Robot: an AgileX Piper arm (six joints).
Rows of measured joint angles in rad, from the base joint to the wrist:
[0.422 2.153 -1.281 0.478 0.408 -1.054]
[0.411 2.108 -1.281 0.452 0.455 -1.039]
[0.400 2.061 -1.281 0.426 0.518 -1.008]
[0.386 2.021 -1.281 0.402 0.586 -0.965]
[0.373 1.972 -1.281 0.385 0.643 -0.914]
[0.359 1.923 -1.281 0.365 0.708 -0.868]
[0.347 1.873 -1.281 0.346 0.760 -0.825]
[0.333 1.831 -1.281 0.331 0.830 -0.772]
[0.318 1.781 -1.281 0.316 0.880 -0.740]
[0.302 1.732 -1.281 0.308 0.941 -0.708]
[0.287 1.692 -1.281 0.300 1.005 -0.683]
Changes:
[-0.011 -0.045 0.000 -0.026 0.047 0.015]
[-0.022 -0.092 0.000 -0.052 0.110 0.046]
[-0.036 -0.132 0.000 -0.076 0.178 0.089]
[-0.049 -0.181 0.000 -0.093 0.235 0.140]
[-0.063 -0.230 0.000 -0.113 0.300 0.186]
[-0.075 -0.280 0.000 -0.132 0.352 0.229]
[-0.089 -0.322 0.000 -0.147 0.422 0.282]
[-0.104 -0.372 0.000 -0.162 0.472 0.314]
[-0.120 -0.421 0.000 -0.170 0.533 0.346]
[-0.135 -0.461 0.000 -0.178 0.597 0.371]

